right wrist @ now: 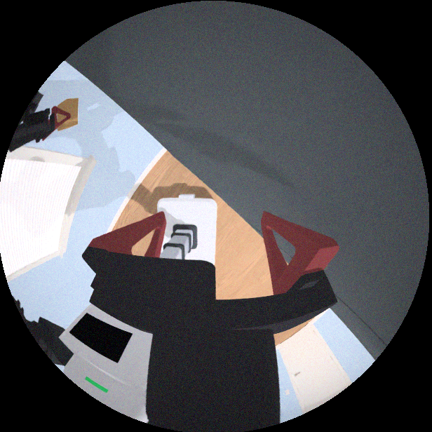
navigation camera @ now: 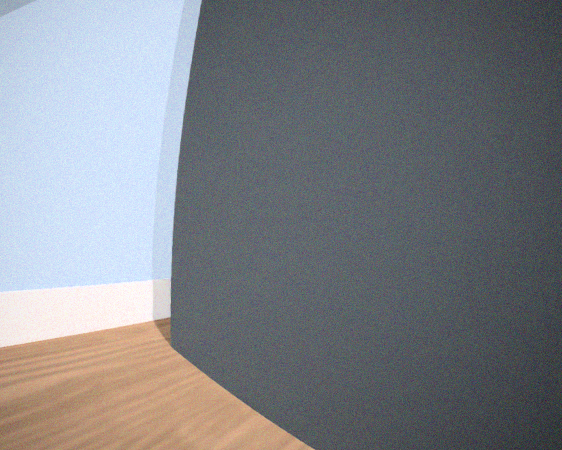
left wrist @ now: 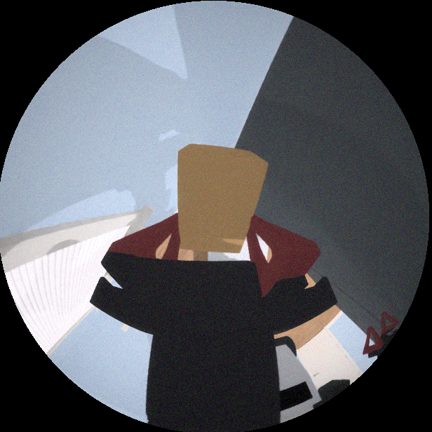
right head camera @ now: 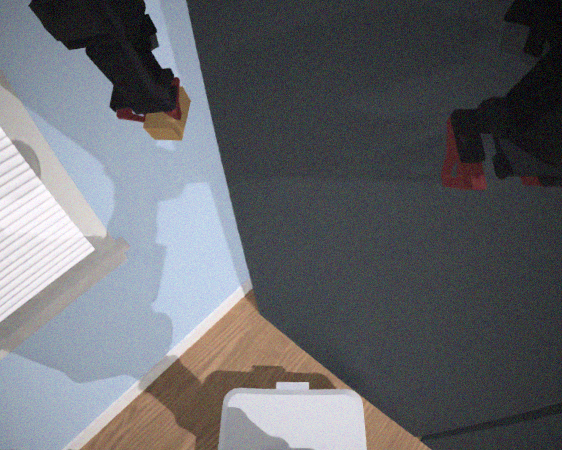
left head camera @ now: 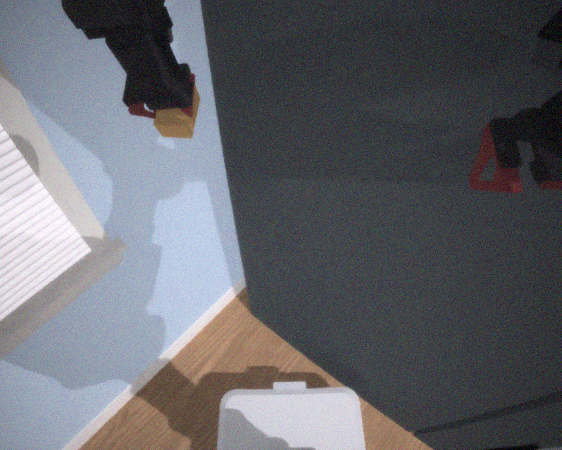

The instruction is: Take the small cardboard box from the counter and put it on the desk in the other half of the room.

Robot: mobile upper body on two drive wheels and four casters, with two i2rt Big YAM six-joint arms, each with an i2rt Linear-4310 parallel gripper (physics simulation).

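Frame: origin at the left arm's base, x down, y right, z back, level; millimetres.
Where they show: left gripper, between the fingertips: (right head camera: 164,118) (left head camera: 174,115); right gripper, between the fingertips: (right head camera: 484,180) (left head camera: 506,183).
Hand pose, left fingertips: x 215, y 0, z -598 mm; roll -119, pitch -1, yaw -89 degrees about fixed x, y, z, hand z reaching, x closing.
Note:
Each offset is from my left fingertips to the centre of the thing. "pt": to the spot under its first point. Level surfaces: height alone.
The small cardboard box {dx +0, dy +2, dz -18 mm} (left head camera: 175,122) (right head camera: 165,125) (left wrist: 217,195) (right wrist: 71,114) is held up in the air, between the red fingers of my left gripper (left head camera: 165,111) (right head camera: 150,116) (left wrist: 213,217), which is shut on it. In the right wrist view the box shows at the upper left, in front of the blue wall. My right gripper (left head camera: 530,187) (right head camera: 504,182) (right wrist: 213,216) is open, its red fingers wide apart with no object between them, in front of a dark grey surface. The counter and the desk do not show in these views.
A large dark grey partition (left head camera: 380,225) (right head camera: 390,240) (right wrist: 280,100) (navigation camera: 365,225) stands close ahead and to the right. A blue wall (left head camera: 185,240) (navigation camera: 80,150) meets it at the left. A window with white blinds {pt dx +191, dy -368, dz +128 mm} (left head camera: 30,235) (right head camera: 35,235) is at the left. Wooden floor {dx +1195 mm} (navigation camera: 100,390) lies below.

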